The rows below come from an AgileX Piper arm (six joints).
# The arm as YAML. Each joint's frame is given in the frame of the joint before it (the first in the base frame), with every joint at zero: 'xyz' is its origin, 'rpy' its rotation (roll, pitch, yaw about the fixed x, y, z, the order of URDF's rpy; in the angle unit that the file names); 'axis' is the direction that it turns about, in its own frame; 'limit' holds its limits. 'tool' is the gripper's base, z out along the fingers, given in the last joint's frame.
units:
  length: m
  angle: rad
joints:
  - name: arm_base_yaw
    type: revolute
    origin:
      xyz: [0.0, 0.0, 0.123]
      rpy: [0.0, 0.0, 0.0]
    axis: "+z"
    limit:
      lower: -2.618
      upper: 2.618
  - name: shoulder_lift
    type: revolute
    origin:
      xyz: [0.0, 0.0, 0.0]
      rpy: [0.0, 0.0, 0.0]
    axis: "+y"
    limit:
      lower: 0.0
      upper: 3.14
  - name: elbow
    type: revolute
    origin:
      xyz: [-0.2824, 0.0, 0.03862]
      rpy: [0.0, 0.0, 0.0]
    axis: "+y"
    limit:
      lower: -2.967
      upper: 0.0
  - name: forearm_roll
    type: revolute
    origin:
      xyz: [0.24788, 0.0, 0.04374]
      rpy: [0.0, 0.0, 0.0]
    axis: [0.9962, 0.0, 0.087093]
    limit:
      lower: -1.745
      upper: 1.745
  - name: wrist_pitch
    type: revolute
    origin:
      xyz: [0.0, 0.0, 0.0]
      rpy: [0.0, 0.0, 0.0]
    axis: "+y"
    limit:
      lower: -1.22
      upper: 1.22
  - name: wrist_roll
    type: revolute
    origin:
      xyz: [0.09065, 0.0, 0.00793]
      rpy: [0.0, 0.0, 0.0]
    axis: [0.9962, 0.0, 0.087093]
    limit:
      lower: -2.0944
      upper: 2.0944
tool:
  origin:
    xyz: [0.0, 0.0, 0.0]
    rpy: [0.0, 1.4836, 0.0]
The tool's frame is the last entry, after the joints.
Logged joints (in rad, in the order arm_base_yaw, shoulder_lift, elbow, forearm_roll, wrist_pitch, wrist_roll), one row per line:
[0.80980 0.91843 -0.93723 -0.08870 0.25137 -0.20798]
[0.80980 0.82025 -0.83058 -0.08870 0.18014 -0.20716]
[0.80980 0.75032 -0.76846 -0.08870 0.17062 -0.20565]
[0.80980 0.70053 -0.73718 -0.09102 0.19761 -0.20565]
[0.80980 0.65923 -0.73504 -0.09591 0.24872 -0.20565]
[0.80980 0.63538 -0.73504 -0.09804 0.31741 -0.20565]
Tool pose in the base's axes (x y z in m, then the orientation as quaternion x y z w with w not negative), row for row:
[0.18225 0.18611 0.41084 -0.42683 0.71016 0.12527 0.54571]
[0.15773 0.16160 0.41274 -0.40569 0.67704 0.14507 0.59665]
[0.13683 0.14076 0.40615 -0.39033 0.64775 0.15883 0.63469]
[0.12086 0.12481 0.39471 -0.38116 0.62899 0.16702 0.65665]
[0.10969 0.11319 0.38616 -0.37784 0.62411 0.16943 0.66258]
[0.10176 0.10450 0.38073 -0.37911 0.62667 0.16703 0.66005]
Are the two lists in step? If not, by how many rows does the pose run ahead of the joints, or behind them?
The pose runs 2 rows behind the joints: the pose in row i belongs to the joints in row i - 2.
